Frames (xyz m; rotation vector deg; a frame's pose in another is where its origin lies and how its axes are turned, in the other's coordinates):
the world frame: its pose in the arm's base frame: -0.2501 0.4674 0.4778 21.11 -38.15 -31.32
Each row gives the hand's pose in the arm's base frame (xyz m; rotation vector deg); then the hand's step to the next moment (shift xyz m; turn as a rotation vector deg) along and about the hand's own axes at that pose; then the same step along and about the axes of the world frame.
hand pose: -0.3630 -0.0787 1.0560 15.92 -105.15 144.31
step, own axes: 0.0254 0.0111 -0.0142 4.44 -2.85 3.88
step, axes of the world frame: -0.0281 -0.0093 0.0097 1.72 -1.61 6.11
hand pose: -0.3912 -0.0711 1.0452 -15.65 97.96 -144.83
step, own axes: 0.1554 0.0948 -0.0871 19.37 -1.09 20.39
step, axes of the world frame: -0.1732 -0.0968 0.0366 7.57 -17.37 20.81
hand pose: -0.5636 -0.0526 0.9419 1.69 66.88 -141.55
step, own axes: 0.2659 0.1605 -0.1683 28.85 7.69 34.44
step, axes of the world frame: -0.2363 -0.2569 -0.0542 16.77 -33.12 26.45
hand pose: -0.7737 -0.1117 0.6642 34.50 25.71 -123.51
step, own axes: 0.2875 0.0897 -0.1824 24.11 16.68 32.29
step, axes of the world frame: -0.0939 -0.2810 -0.1902 24.21 -30.46 19.71
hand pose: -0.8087 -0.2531 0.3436 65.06 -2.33 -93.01
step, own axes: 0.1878 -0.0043 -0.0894 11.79 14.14 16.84
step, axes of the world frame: 0.0203 -0.1363 -0.1559 17.80 -14.03 10.43
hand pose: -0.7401 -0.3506 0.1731 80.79 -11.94 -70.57
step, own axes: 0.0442 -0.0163 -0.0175 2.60 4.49 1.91
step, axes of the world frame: 0.0054 -0.0250 -0.0433 5.16 -1.48 1.31
